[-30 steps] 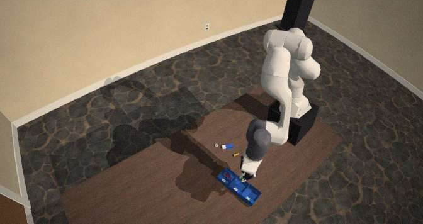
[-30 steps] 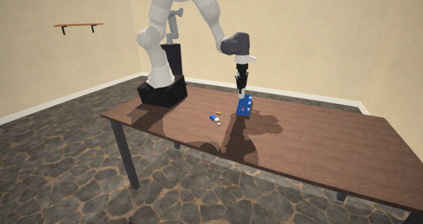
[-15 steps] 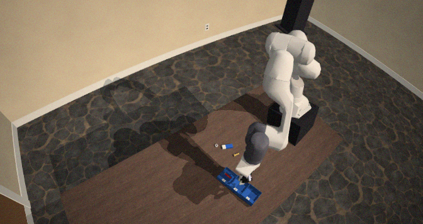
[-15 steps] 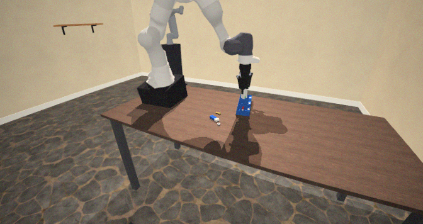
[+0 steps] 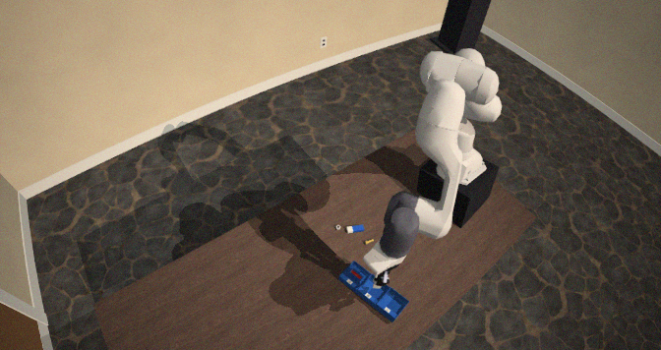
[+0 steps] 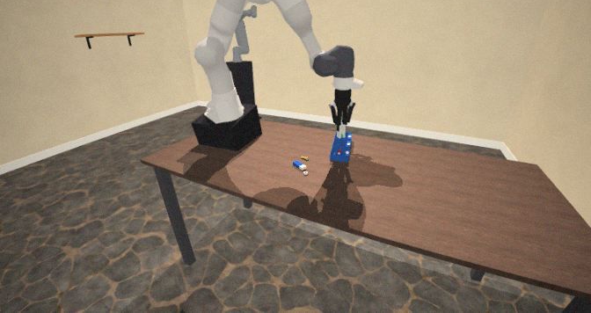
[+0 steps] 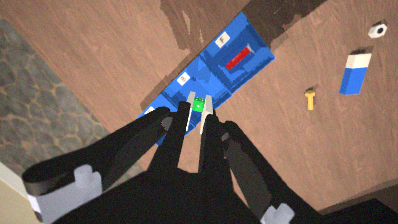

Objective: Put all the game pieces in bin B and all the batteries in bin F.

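Right now the green game piece is 3 cm below my hand. From my hand the other things lie so: red battery (3 cm ahead, 8 cm to the right, 7 cm below); blue bin block (1 cm ahead, 8 cm below); blue battery (4 cm ahead, 9 cm to the right, 9 cm below).
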